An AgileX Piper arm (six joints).
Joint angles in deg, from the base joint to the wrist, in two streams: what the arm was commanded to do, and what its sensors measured. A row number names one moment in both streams.
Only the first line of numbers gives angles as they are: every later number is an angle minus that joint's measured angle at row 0.
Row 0, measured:
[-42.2, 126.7, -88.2, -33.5, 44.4, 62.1]
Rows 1 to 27, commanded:
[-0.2, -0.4, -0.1, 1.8, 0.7, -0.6]
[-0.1, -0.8, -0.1, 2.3, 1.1, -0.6]
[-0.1, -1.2, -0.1, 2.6, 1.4, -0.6]
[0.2, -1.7, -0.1, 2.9, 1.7, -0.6]
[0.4, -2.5, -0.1, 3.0, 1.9, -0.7]
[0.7, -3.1, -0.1, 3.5, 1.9, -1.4]
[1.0, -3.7, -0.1, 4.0, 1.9, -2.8]
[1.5, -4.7, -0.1, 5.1, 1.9, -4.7]
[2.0, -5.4, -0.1, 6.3, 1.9, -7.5]
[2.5, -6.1, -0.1, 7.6, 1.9, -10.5]
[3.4, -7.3, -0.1, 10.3, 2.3, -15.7]
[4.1, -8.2, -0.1, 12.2, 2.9, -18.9]
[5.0, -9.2, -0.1, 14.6, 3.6, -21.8]
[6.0, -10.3, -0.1, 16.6, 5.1, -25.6]
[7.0, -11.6, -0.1, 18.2, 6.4, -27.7]
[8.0, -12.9, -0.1, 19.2, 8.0, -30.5]
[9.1, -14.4, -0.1, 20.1, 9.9, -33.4]
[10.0, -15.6, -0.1, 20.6, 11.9, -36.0]
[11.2, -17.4, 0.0, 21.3, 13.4, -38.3]
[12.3, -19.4, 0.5, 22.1, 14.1, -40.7]
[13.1, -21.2, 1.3, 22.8, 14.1, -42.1]
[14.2, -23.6, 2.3, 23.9, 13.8, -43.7]
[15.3, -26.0, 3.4, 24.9, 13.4, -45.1]
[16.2, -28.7, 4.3, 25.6, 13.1, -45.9]
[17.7, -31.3, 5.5, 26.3, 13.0, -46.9]
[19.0, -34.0, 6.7, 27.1, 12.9, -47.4]
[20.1, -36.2, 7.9, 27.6, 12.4, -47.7]
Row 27, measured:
[16.0, -27.0, 3.9, 24.9, 12.5, -44.2]
